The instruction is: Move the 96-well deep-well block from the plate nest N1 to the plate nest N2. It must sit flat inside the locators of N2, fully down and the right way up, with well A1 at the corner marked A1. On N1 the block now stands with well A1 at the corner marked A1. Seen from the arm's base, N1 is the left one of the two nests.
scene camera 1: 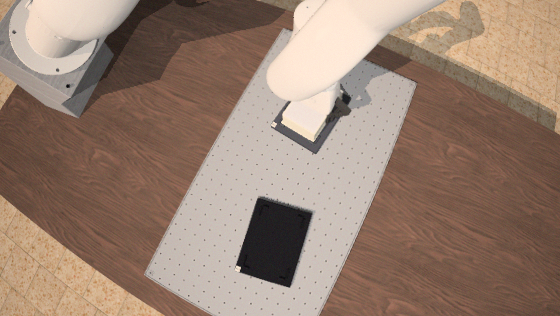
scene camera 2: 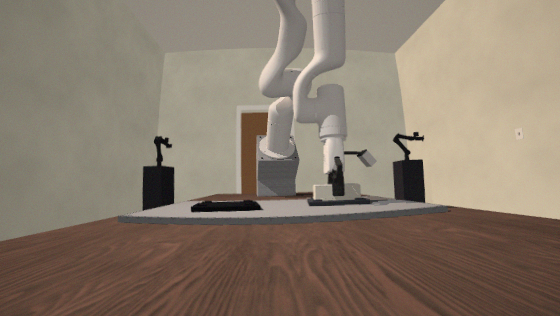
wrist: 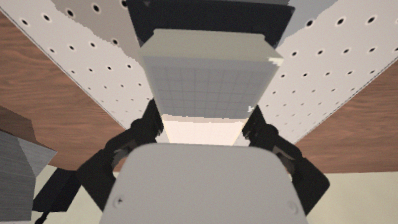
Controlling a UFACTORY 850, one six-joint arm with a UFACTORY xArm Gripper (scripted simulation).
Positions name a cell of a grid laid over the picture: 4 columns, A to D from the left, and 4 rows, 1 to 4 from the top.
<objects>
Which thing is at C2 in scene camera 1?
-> The gripper.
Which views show the gripper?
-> Scene camera 1, scene camera 2 and the wrist view: all of them.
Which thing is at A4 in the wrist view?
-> The gripper.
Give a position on a black plate nest N2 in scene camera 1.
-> B4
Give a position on a cream 96-well deep-well block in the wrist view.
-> C2
</objects>
